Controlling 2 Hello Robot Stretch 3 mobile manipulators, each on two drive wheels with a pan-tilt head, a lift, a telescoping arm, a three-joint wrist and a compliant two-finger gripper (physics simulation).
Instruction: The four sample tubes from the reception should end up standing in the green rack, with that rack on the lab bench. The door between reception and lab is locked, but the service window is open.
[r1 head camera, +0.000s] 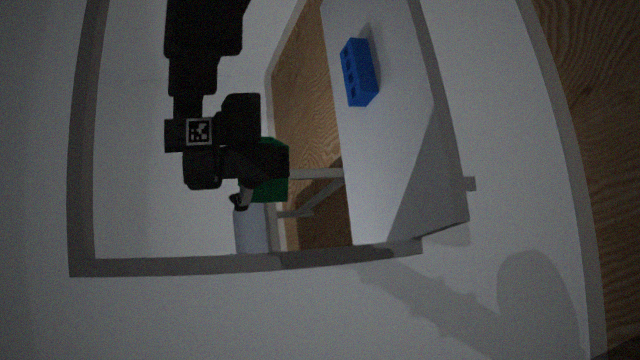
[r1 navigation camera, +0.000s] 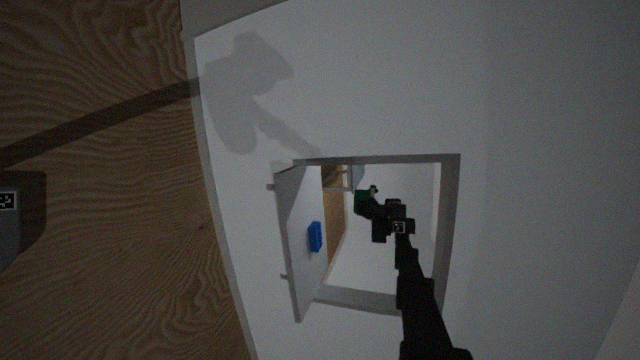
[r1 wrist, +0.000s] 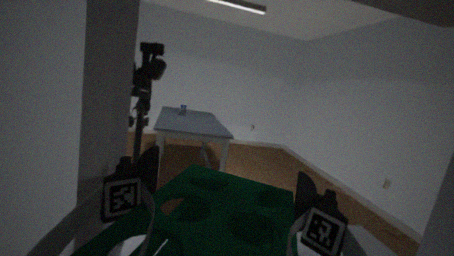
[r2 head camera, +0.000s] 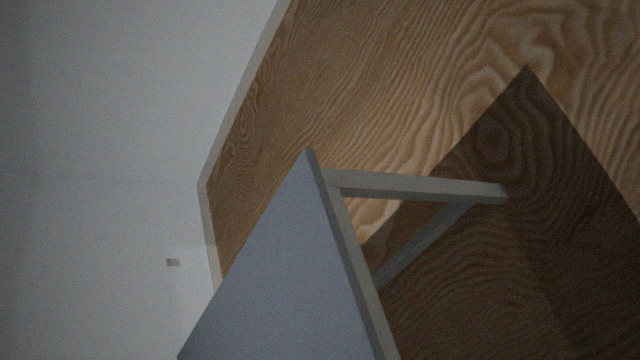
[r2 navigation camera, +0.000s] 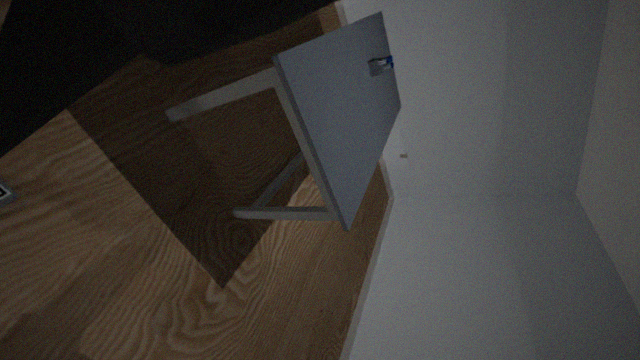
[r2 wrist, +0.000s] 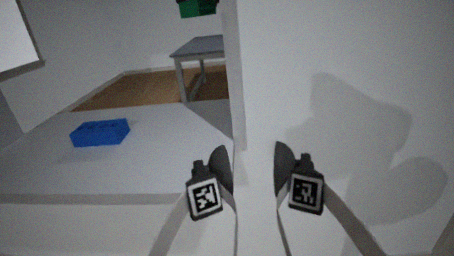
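The green rack (r1 head camera: 272, 192) (r1 navigation camera: 361, 201) (r1 wrist: 227, 200) (r2 wrist: 197, 9) is held raised at the open service window (r1 head camera: 180, 265) (r1 navigation camera: 450, 220). The r1 gripper (r1 wrist: 227, 175) is shut on it, one finger at each side. Dark holes show in its top, with no tubes visible in them. The r2 gripper (r2 wrist: 252, 170) is open and empty, facing a white wall beside the window. A small blue and clear item (r1 wrist: 183, 108) (r2 navigation camera: 382, 62) stands near a far edge of a grey table (r1 wrist: 192, 121) (r2 navigation camera: 340, 125); whether it holds the sample tubes is too small to tell.
A blue block with holes (r1 head camera: 359, 75) (r1 navigation camera: 315, 237) (r2 wrist: 100, 134) lies on the window's white shelf (r1 head camera: 390, 150) (r1 navigation camera: 302, 210) (r2 wrist: 150, 170). The window frame surrounds r1's arm in its head view. Robot r2 (r1 wrist: 145, 75) stands left of the grey table. Another table (r2 wrist: 197, 47) shows beyond the window.
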